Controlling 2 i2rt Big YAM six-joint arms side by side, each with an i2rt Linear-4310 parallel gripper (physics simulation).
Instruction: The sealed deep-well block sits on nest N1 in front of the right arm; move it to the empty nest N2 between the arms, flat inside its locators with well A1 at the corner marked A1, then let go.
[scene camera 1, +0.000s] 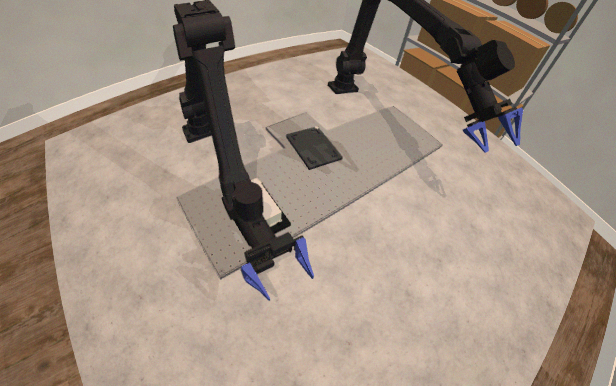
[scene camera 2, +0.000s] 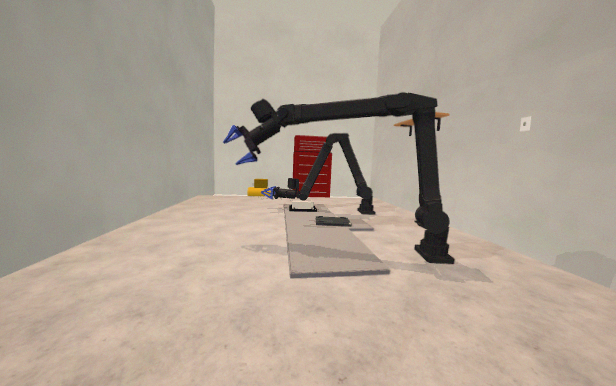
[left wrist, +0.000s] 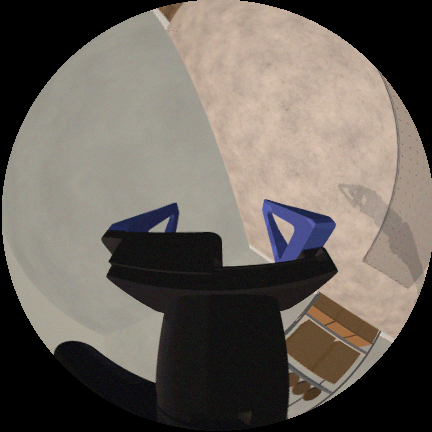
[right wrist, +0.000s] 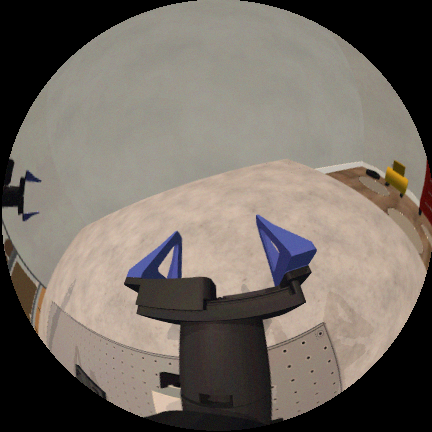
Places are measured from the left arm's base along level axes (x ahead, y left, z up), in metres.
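Where they show: left gripper, fingertip midpoint: (scene camera 1: 501, 148) (scene camera 2: 229, 153) (left wrist: 219, 205) (right wrist: 39, 196); right gripper, fingertip midpoint: (scene camera 1: 291, 288) (scene camera 2: 262, 191) (right wrist: 215, 226); left arm's base, origin of the base link: (scene camera 1: 342, 88) (scene camera 2: 432, 255); right arm's base, origin of the base link: (scene camera 1: 201, 131) (scene camera 2: 365, 212).
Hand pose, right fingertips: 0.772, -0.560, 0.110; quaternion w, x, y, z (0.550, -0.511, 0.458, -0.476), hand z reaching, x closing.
Observation:
Each offset is from my right fingertips to the top centre of the thing, as dx, dy, dz. Level surfaces: height alone.
The cream deep-well block @[-0.255, +0.006, -0.044] (scene camera 1: 272, 214) (scene camera 2: 303, 204) (right wrist: 165, 401) sits on the black nest N1 (scene camera 1: 283, 223) (scene camera 2: 314, 209), partly hidden by my right arm in scene camera 1. Its lid and well A1 cannot be made out. The dark nest N2 @[-0.434, +0.258, -0.080] (scene camera 1: 314, 147) (scene camera 2: 333, 221) (right wrist: 89, 381) lies empty between the arms; its A1 mark is not readable. My right gripper (scene camera 1: 291, 288) (scene camera 2: 268, 192) (right wrist: 215, 226) is open and empty, low, out past the board's front edge and beyond the block. My left gripper (scene camera 1: 502, 148) (scene camera 2: 230, 153) (left wrist: 219, 205) (right wrist: 39, 196) is open and empty, high and far from both nests.
Both nests stand on a grey perforated board @[dz -0.097] (scene camera 1: 330, 185) (scene camera 2: 330, 266) (left wrist: 410, 150) (right wrist: 300, 372). A small grey plate @[dz -0.098] (scene camera 1: 285, 123) adjoins it behind N2. A red cabinet (scene camera 2: 301, 145) and a yellow object (scene camera 2: 256, 191) stand in the background, beyond the table.

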